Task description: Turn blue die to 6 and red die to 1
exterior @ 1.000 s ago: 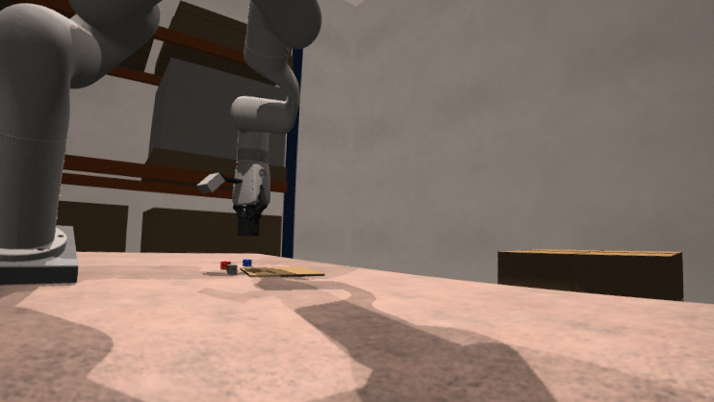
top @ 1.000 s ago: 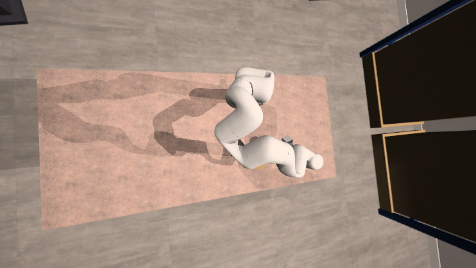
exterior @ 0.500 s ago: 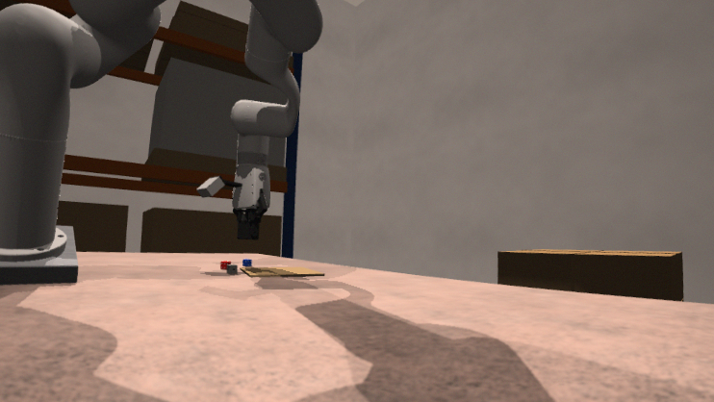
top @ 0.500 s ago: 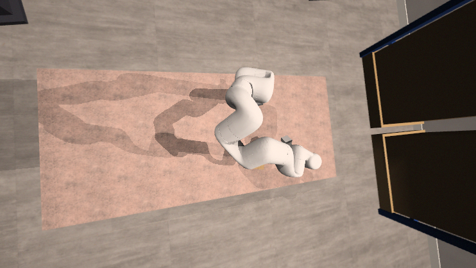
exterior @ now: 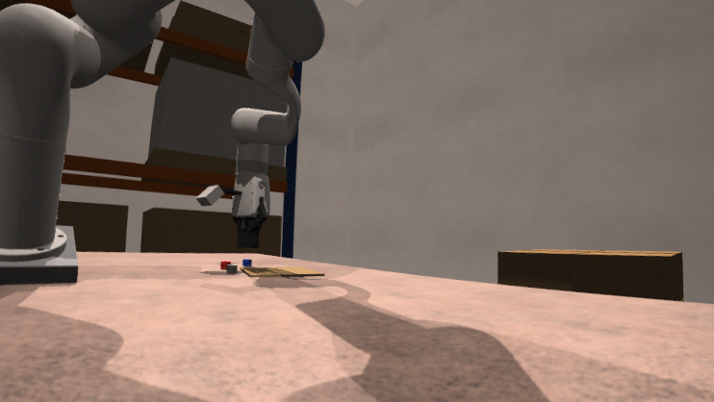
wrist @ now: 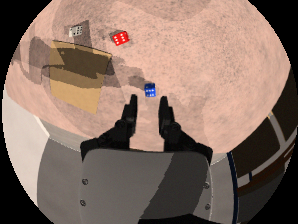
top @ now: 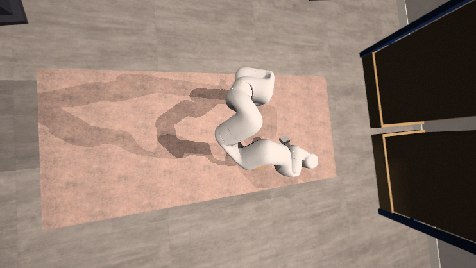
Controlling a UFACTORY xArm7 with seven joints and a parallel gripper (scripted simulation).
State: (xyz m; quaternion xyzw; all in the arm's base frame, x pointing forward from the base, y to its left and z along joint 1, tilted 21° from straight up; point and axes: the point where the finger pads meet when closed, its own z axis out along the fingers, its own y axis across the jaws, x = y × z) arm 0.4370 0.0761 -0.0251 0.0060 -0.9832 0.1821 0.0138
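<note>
My gripper is now 60 mm above the blue die. The rest, counted from my hand: tan mat: 150 mm to the right, 60 mm below, 20 mm behind; red die: 80 mm behind, 60 mm below, 40 mm to the right; white die: 120 mm to the right, 110 mm behind, 60 mm below.
</note>
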